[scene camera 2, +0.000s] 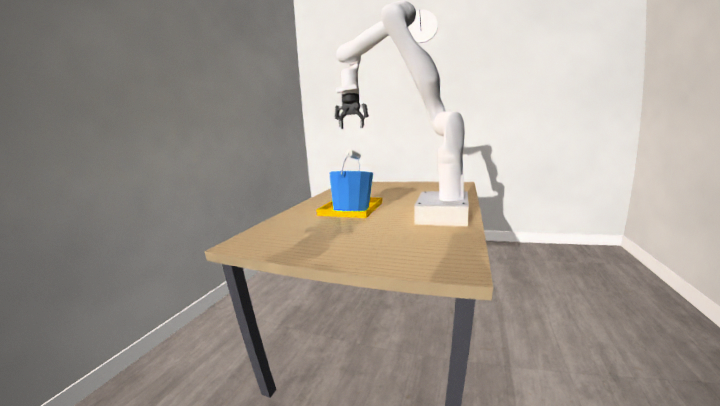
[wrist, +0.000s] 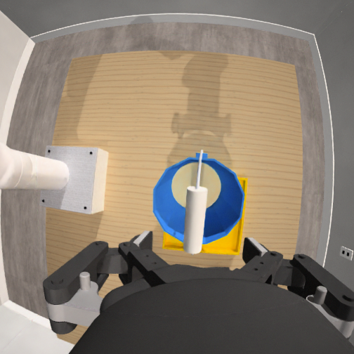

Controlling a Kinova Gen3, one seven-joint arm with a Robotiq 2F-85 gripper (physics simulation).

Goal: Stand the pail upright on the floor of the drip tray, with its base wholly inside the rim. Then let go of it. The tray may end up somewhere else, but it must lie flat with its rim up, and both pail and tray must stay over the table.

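Frame: origin at the arm's base, x right, y down, z ahead, level; centimetres.
Where they show: gripper, fingertip midpoint: [scene camera 2: 351, 128]; arm's base at its link origin: [scene camera 2: 451, 197].
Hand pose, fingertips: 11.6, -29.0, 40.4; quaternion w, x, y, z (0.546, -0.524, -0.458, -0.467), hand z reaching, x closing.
Note:
Each offset is from my fingertips to the top centre of the thing, as dx, dy, dz. "*": to the spot under its first point. Level surfaces: height alone.
The blue pail {* -11.5, +25.4, -0.4} [scene camera 2: 351, 191] [wrist: 165, 202] stands roughly upright over the yellow drip tray {* -6.9, +35.6, +12.4} [scene camera 2: 327, 212] [wrist: 219, 246]; a slight tilt cannot be ruled out. In the wrist view its pale inner base reaches past the line of the tray's upper edge, so it seems to overlap the rim on the side nearest the scene camera. The contact is hidden. The tray looks flat, rim up. The pail's white handle grip {+0.1, +8.6, +0.2} [scene camera 2: 353, 154] [wrist: 195, 220] stands raised on its wire. My gripper [scene camera 2: 351, 126] [wrist: 197, 244] is open and empty, well above the grip and apart from it.
The robot's base block [scene camera 2: 441, 211] [wrist: 75, 177] stands on the wooden table {dy +37.3} [scene camera 2: 393, 252] [wrist: 130, 90], right of the tray in the scene view and left in the wrist view. The table's left edge runs beyond the tray in the scene view.

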